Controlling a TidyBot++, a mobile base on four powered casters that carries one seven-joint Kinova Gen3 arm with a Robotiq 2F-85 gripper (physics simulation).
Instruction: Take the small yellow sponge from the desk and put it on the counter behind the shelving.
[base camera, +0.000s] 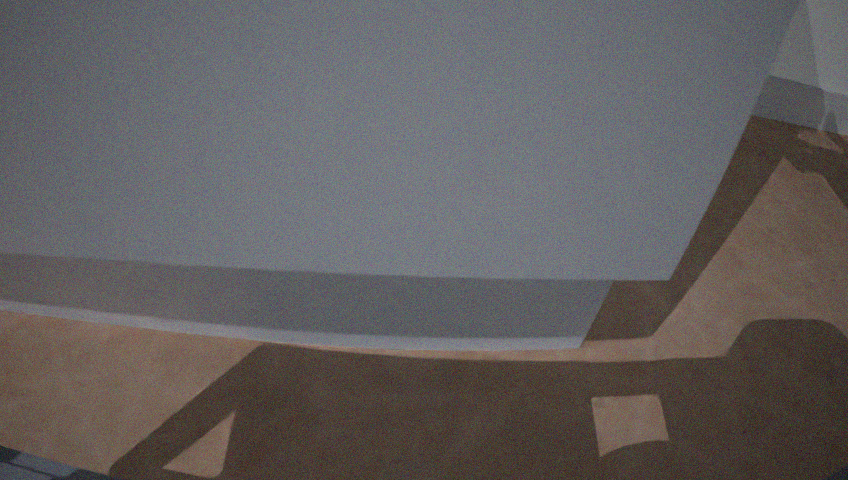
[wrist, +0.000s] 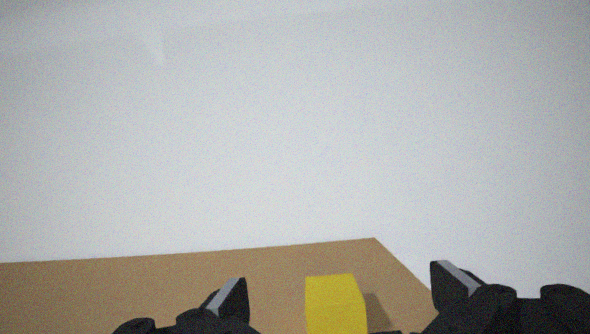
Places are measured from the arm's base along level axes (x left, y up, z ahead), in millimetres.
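Pixels of known places: gripper, fingertip midpoint: (wrist: 338, 290).
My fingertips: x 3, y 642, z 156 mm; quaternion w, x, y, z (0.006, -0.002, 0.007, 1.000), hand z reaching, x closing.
Note:
Behind a point stands the place of what it marks.
The small yellow sponge (wrist: 334, 305) {z 337, x 3, y 558 mm} stands on the brown desk top (wrist: 150, 285) {z 571, x 337, y 513 mm} near the desk's far right corner, at the bottom of the wrist view; its lower part is cut off by the view's edge. My gripper (wrist: 338, 290) {z 156, x 3, y 642 mm} is open and empty, with one finger to the left and one to the right of the sponge in the wrist view. How far the fingertips are from the sponge is hard to tell. The counter and the shelving cannot be made out. The gripper and the sponge do not show in the base camera view.
A large grey panel (base camera: 357, 148) {z 267, x 31, y -169 mm} fills most of the base camera view, close in front. Below and to its right is a brown floor (base camera: 773, 255) {z 467, x -450, y -397 mm} with dark shadows. A pale wall (wrist: 300, 125) {z 858, x 45, y 820 mm} stands behind the desk in the wrist view.

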